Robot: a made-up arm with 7 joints.
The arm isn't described. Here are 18 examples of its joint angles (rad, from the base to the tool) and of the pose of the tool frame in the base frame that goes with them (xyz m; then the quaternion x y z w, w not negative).
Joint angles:
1: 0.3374 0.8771 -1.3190 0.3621 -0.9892 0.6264 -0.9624
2: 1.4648 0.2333 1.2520 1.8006 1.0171 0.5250 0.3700
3: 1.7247 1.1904 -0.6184 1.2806 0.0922 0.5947 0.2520
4: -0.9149 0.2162 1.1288 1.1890 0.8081 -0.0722 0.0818
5: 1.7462 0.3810 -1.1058 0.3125 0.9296 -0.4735 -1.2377
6: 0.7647 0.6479 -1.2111 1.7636 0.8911 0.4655 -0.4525
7: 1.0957 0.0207 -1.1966 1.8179 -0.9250 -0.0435 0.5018
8: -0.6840 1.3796 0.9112 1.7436 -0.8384 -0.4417 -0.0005
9: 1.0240 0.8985 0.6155 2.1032 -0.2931 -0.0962 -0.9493
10: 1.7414 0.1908 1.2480 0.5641 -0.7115 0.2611 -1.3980
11: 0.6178 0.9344 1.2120 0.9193 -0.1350 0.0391 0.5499
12: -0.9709 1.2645 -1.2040 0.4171 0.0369 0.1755 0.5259
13: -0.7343 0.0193 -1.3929 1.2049 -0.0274 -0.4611 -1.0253
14: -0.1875 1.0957 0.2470 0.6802 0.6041 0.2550 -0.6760
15: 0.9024 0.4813 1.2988 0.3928 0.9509 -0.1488 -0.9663
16: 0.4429 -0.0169 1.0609 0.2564 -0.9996 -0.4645 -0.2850
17: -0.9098 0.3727 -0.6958 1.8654 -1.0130 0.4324 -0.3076
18: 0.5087 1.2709 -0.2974 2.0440 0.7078 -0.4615 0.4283
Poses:
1: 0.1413 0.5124 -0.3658 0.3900 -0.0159 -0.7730 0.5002
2: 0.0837 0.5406 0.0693 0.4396 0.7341 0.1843 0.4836
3: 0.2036 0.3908 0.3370 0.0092 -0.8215 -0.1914 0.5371
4: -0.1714 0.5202 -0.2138 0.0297 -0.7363 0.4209 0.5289
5: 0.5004 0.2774 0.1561 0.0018 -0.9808 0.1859 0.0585
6: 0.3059 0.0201 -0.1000 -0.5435 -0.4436 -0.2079 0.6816
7: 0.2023 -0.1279 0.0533 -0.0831 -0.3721 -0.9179 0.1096
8: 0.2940 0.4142 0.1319 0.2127 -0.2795 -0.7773 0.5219
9: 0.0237 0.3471 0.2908 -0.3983 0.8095 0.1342 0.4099
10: 0.4570 0.4392 0.1537 0.1423 -0.7144 0.6552 0.2004
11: 0.0500 0.6568 0.0448 -0.0773 -0.9198 0.0490 0.3817
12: -0.1651 0.6110 -0.1532 -0.0295 0.6934 0.0049 0.7199
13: -0.2202 -0.1298 -0.2698 -0.6179 -0.4186 0.1162 0.6553
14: 0.1684 0.6225 -0.1276 0.2890 -0.5979 0.2685 0.6978
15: 0.3034 0.5319 -0.2040 0.0450 0.4433 -0.8789 0.1702
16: 0.2222 0.2278 -0.4452 -0.2467 -0.6481 0.1488 0.7049
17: -0.0215 0.0149 -0.2882 -0.3226 -0.3088 -0.4340 0.7824
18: 0.2824 0.2601 0.1029 -0.4908 -0.5104 -0.6588 0.2541
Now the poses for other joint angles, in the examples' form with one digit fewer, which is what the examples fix.
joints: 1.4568 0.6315 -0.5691 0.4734 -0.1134 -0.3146 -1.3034
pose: 0.457 0.411 0.089 0.292 -0.947 -0.038 0.127
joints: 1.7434 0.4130 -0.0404 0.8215 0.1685 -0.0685 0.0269
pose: 0.348 0.355 0.313 -0.284 -0.931 -0.212 0.087
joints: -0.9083 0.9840 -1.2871 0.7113 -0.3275 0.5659 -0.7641
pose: -0.313 0.441 -0.271 -0.049 0.325 -0.609 0.722
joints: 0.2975 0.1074 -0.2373 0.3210 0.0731 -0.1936 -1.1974
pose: 0.240 0.201 -0.450 0.110 -0.653 0.151 0.734
